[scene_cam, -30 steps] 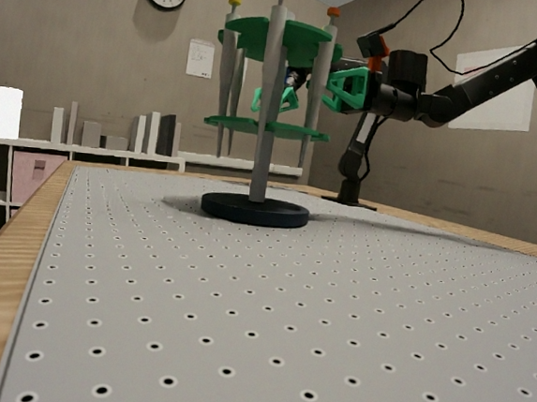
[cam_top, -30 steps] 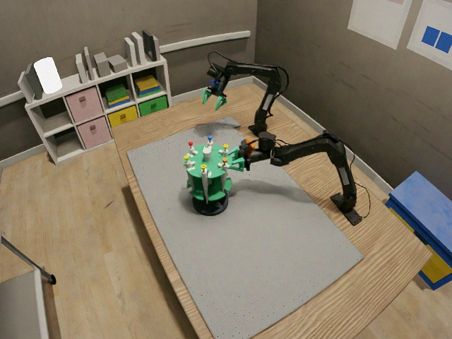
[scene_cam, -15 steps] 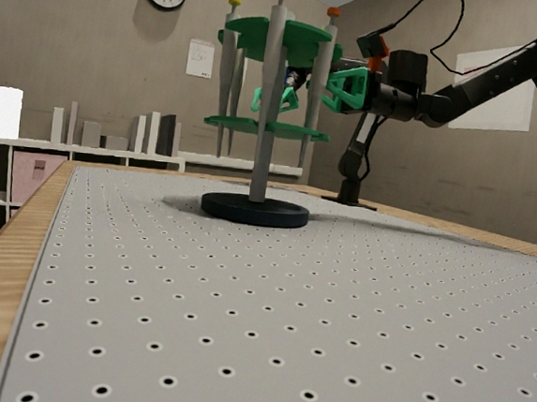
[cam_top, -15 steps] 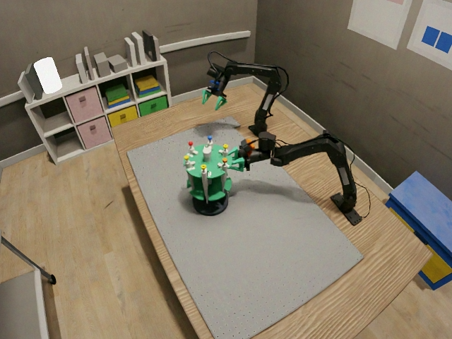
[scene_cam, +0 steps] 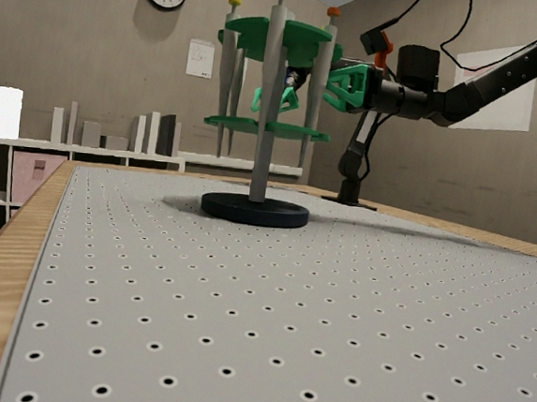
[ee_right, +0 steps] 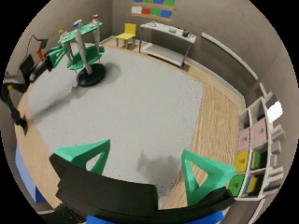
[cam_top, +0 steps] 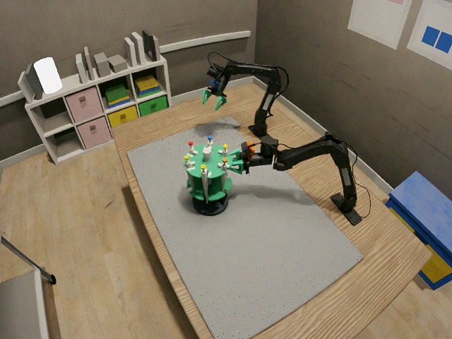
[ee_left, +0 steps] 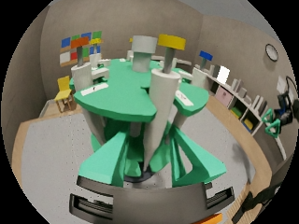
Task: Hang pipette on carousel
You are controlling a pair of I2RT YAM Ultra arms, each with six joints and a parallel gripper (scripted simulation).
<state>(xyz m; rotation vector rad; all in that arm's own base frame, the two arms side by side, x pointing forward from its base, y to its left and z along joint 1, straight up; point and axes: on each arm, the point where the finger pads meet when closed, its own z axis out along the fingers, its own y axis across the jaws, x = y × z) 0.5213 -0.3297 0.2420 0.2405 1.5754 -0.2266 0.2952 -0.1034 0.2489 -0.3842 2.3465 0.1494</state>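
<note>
The hand pipette is 1 cm ahead of my left hand, 2 cm to the right of it and 2 cm below it.
</note>
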